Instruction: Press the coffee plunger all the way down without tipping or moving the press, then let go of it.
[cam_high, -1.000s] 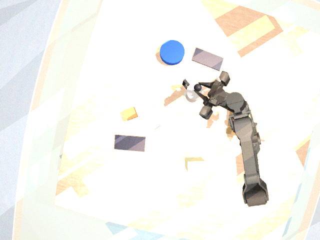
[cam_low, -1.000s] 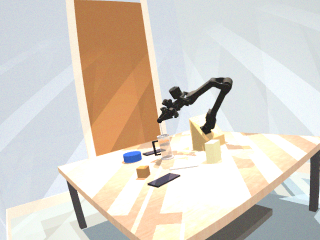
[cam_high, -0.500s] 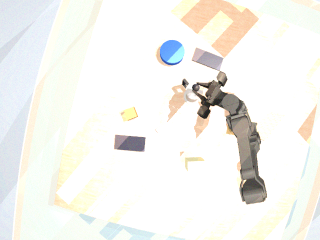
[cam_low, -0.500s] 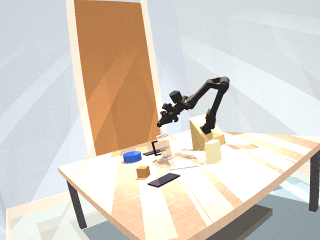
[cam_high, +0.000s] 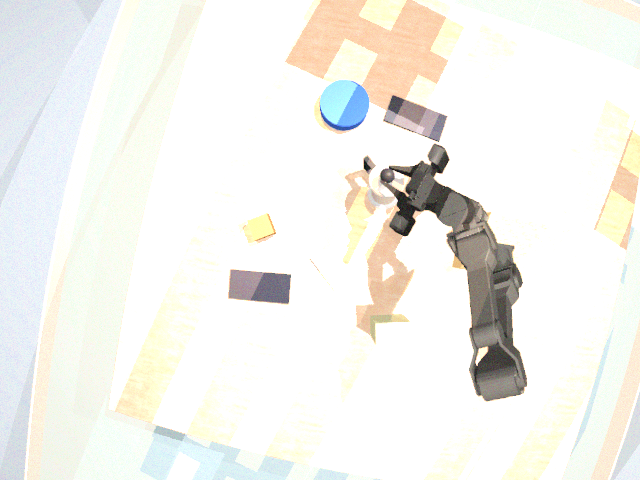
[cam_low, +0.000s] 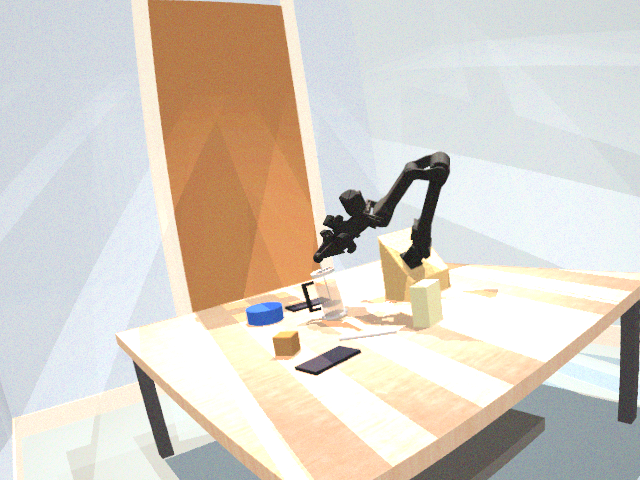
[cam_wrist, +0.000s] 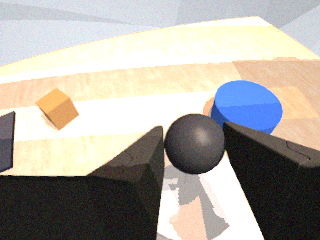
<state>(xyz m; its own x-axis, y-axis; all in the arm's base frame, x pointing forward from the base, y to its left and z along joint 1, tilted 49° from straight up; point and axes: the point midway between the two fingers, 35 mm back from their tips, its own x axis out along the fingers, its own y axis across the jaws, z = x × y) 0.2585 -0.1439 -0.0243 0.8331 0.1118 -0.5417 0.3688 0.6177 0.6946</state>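
The coffee press is 10 cm below my gripper tip. From my gripper tip the other things lie so: pale block: 8 cm behind, 34 cm to the left, 14 cm below; then orange cube: 25 cm ahead, 14 cm to the left, 17 cm below.
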